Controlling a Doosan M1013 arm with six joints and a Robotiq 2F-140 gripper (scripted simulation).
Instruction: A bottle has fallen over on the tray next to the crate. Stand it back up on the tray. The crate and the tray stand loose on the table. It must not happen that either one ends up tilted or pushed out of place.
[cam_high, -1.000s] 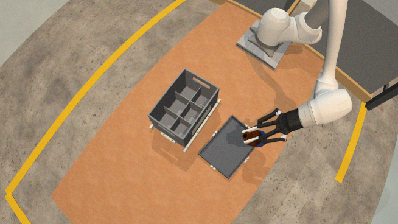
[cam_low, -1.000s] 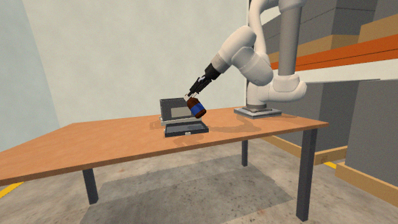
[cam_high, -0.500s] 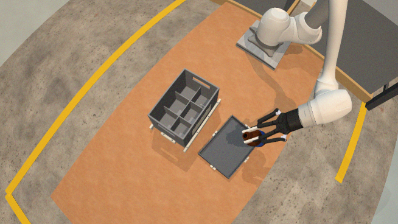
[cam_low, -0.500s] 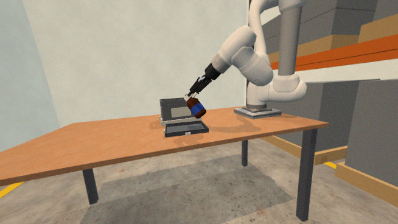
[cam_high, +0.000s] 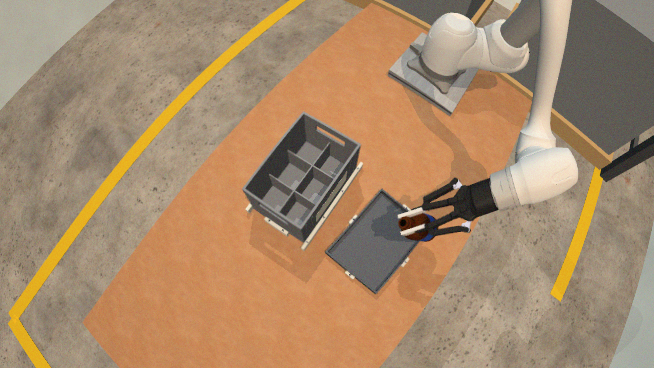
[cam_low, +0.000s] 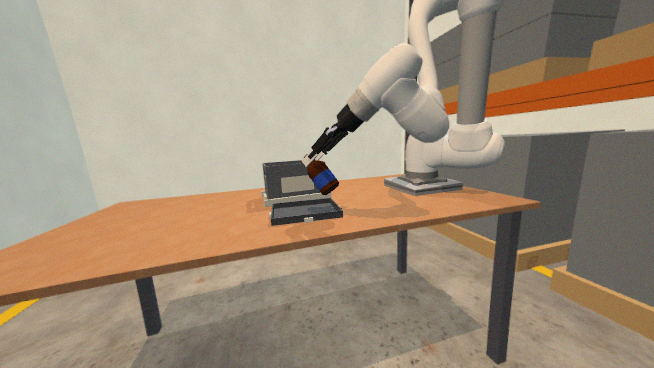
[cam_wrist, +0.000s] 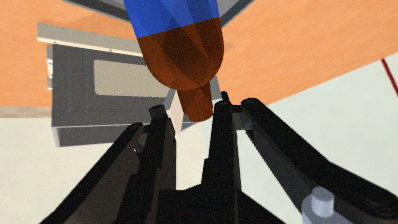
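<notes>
My hand is 50 mm above the bottle, 20 mm past it and 10 mm to the right of it. The rest, counted from my hand: grey crate: 300 mm to the right, 130 mm below, 60 mm ahead; grey tray: 200 mm below, 40 mm to the right, 40 mm ahead.
</notes>
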